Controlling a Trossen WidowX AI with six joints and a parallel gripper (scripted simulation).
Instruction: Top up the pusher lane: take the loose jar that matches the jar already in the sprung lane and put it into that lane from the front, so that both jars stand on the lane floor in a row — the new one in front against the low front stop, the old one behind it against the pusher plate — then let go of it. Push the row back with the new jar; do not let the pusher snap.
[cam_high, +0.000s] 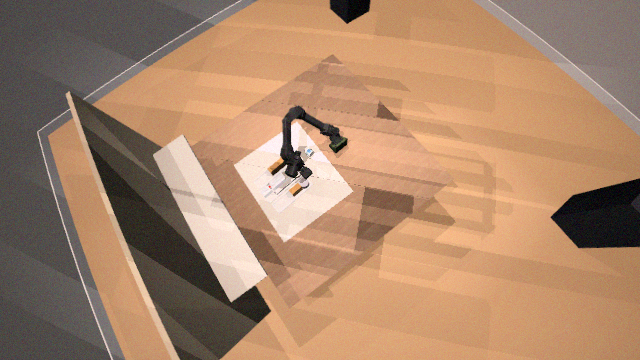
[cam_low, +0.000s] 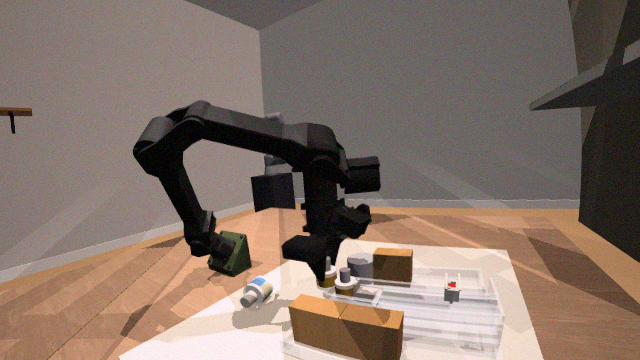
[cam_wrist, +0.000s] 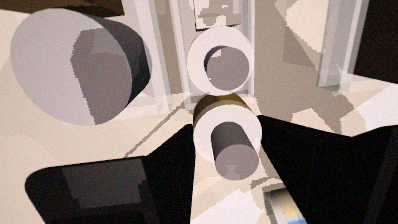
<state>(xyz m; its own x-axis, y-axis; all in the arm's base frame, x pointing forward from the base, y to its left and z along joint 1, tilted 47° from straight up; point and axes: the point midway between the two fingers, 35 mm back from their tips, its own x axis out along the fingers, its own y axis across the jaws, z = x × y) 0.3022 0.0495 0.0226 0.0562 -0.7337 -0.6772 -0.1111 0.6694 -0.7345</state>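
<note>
Right now my gripper tip is 8 cm to the right of the grey cylinder, 4 cm short of it and 2 cm above it. Also, from my gripper tip: clear sprung lane 18 cm ahead, 3 cm below, 1 cm to the right.
</note>
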